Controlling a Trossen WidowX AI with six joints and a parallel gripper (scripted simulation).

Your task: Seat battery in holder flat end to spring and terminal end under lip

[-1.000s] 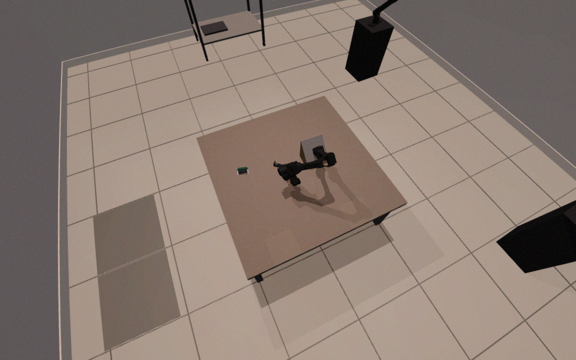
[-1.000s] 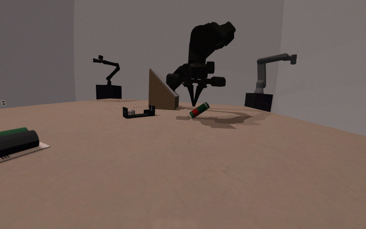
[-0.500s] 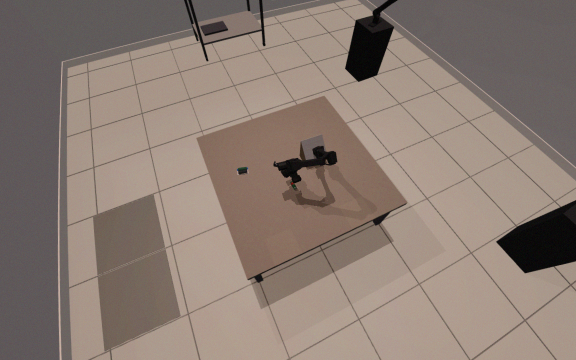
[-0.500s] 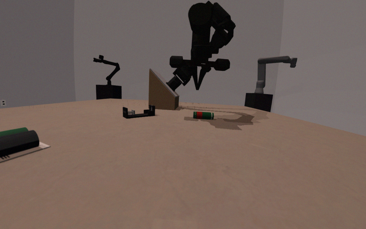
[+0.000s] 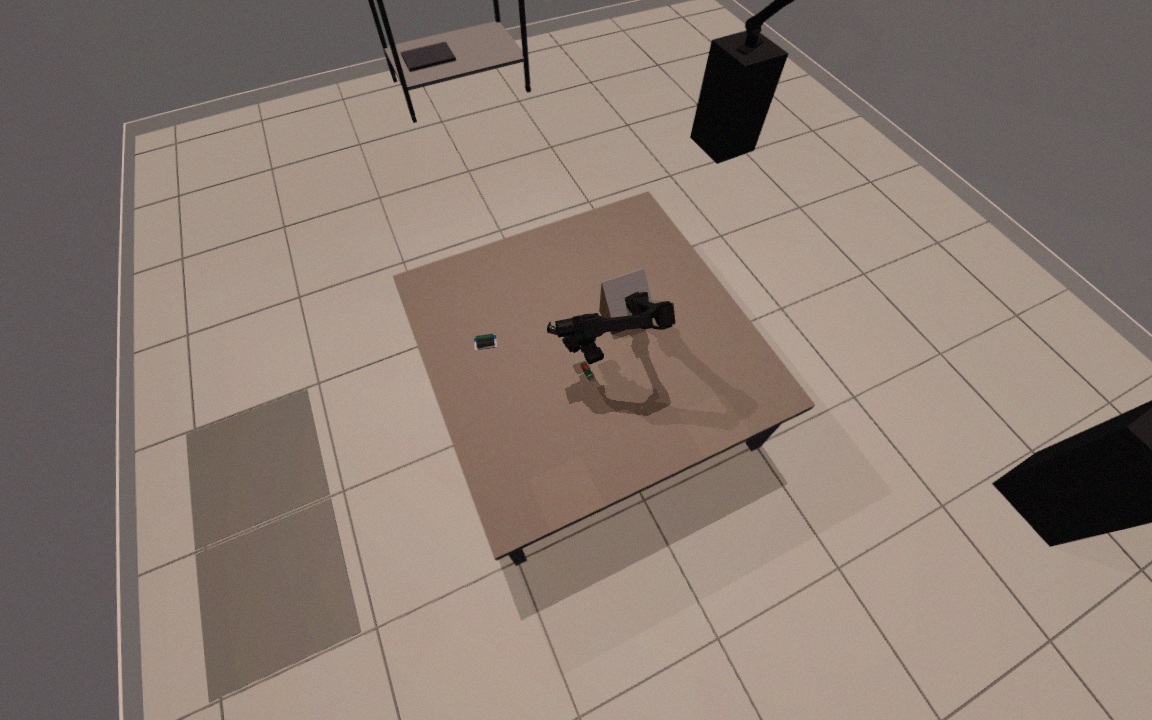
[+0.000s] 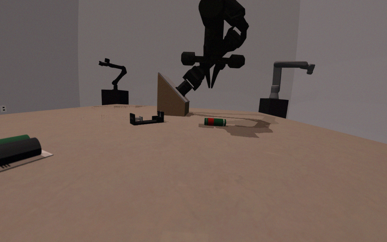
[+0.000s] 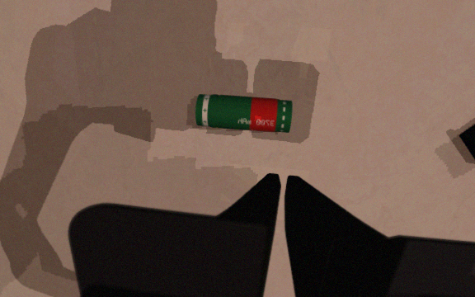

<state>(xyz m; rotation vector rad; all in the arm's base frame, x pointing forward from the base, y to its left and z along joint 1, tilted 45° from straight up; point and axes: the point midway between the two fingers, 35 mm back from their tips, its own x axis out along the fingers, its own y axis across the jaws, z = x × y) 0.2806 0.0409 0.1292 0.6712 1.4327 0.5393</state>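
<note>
The battery lies 11 cm below my gripper tip and 2 cm to the left of it.
</note>
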